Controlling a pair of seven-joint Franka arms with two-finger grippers.
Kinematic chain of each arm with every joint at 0, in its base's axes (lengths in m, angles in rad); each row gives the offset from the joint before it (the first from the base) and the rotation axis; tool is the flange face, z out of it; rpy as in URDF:
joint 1: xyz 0 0 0.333 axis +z
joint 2: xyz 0 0 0 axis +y
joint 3: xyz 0 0 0.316 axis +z
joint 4: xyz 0.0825 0 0 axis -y
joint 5: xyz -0.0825 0 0.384 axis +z
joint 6: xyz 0 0 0 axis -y
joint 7: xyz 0.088 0 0 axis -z
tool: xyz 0 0 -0.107 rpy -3.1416 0 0
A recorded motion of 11 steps. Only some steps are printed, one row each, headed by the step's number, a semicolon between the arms.
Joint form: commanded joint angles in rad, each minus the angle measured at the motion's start. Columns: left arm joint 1, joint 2, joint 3, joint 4, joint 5, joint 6, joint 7; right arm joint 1, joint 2, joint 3, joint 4, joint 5, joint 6, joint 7.
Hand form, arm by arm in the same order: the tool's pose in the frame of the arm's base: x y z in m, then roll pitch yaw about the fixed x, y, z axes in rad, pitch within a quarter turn. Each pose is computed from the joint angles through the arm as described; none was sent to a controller.
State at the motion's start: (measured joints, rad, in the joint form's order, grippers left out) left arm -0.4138 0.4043 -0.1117 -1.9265 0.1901 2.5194 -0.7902; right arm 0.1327 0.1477 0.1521 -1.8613 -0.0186 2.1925 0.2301
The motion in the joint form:
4: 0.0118 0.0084 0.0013 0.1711 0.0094 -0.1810 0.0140; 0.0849 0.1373 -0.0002 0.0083 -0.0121 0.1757 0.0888
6: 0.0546 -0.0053 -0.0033 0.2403 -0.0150 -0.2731 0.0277; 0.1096 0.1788 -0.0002 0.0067 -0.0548 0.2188 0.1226
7: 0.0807 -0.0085 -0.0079 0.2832 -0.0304 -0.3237 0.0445; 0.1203 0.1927 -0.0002 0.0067 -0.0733 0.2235 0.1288
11: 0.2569 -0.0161 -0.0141 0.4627 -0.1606 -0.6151 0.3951; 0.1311 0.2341 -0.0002 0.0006 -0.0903 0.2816 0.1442
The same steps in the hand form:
4: 0.5900 -0.3202 0.3527 3.1106 -0.2045 0.1538; 0.6050 0.2269 0.3942 -3.0510 -0.2164 0.0492
6: 0.6090 -0.2976 0.3852 3.1091 -0.1907 0.2057; 0.6043 0.2433 0.3715 -3.0706 -0.2239 0.0688
7: 0.6193 -0.2845 0.4029 3.1061 -0.1810 0.2260; 0.6025 0.2500 0.3631 -3.0845 -0.2194 0.0873
11: 0.6579 -0.1757 0.4664 3.1026 -0.0437 0.1149; 0.6033 0.2585 0.3398 -3.0815 -0.2307 0.0945

